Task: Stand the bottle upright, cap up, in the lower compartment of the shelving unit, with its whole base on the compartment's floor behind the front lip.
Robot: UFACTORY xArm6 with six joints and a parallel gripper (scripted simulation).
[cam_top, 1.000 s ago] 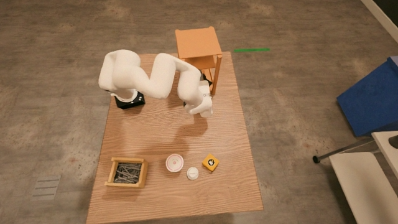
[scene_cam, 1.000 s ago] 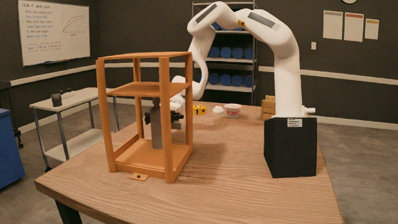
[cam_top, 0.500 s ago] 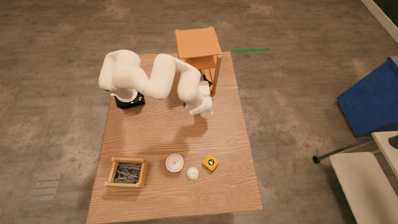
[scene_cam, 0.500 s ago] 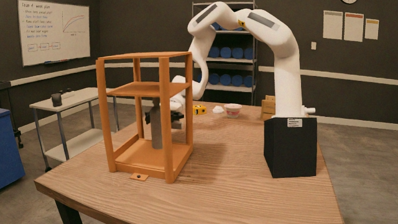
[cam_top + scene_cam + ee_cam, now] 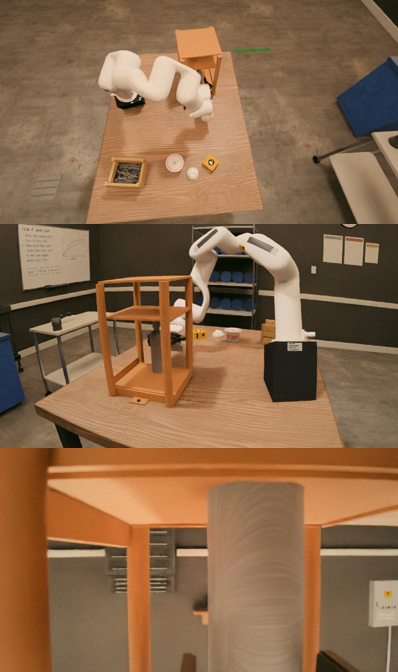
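My hand is 20 mm to the right of the grey bottle and 20 mm below it. The rest, counted from my hand: orange shelving unit: 80 mm to the left, 50 mm above.
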